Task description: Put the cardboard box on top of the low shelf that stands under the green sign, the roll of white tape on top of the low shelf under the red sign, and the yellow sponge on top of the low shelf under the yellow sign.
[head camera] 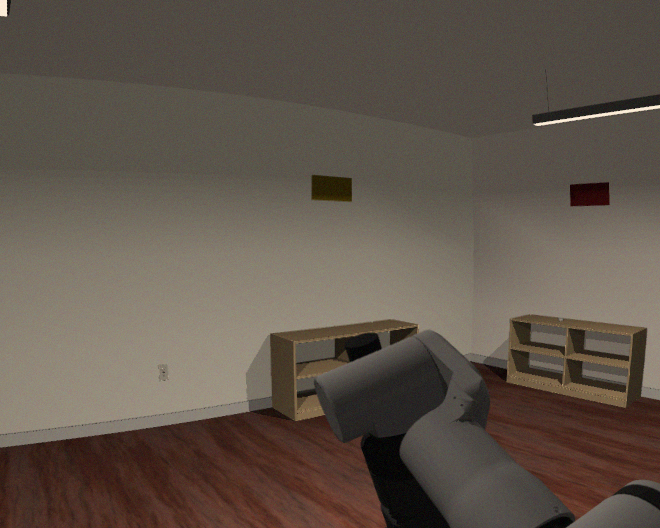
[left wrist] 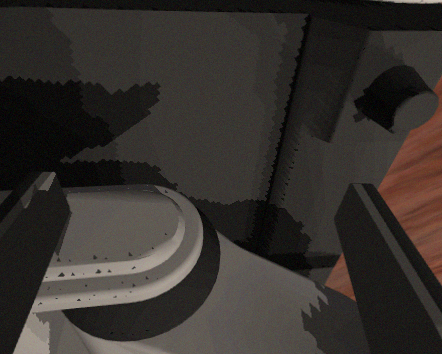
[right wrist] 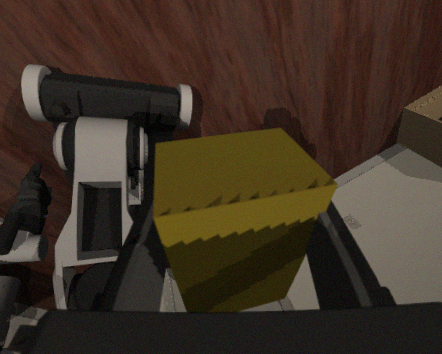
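Seen in the pictures: left gripper, fingertip midpoint: (left wrist: 204, 196) (right wrist: 43, 176); right gripper, fingertip midpoint: (right wrist: 233, 191); robot's base at its link origin: (right wrist: 119, 94).
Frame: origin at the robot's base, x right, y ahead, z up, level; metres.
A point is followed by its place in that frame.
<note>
The yellow sponge (right wrist: 240, 170) @[y 0.271, x 0.109, z 0.973 m] is a thick block between the fingers of my right gripper (right wrist: 233, 191) @[y 0.246, x 0.119, z 0.956 m], which is shut on it. My left gripper (left wrist: 204, 196) @[y -0.180, x -0.218, z 0.368 m] is open and empty, over parts of my own body. In the head view, the yellow sign (head camera: 331, 188) @[y 3.931, x -0.097, z 1.750 m] hangs above a low wooden shelf (head camera: 283, 374) @[y 3.396, x -0.446, z 0.329 m], partly hidden by my right arm. The red sign (head camera: 589, 194) @[y 3.926, x 2.236, z 1.751 m] hangs above another low shelf (head camera: 635, 366) @[y 3.280, x 2.386, z 0.321 m] at the right. A tiny pale thing (head camera: 560, 319) @[y 3.932, x 1.954, z 0.624 m] lies on that shelf's top, too small to name surely. The cardboard box and green sign do not show.
My right arm (head camera: 467, 462) @[y 0.080, x 0.085, z 1.183 m] covers the lower middle and right of the head view. A wall outlet (head camera: 163, 372) (right wrist: 351, 221) is left of the yellow-sign shelf in the head view. A wooden shelf corner (right wrist: 425, 132) @[y 0.095, x 2.069, z 0.208 m] shows at the right wrist view's right edge. Reddish wood floor (head camera: 165, 467) @[y 2.361, x -1.046, z 0.000 m] lies before the shelves.
</note>
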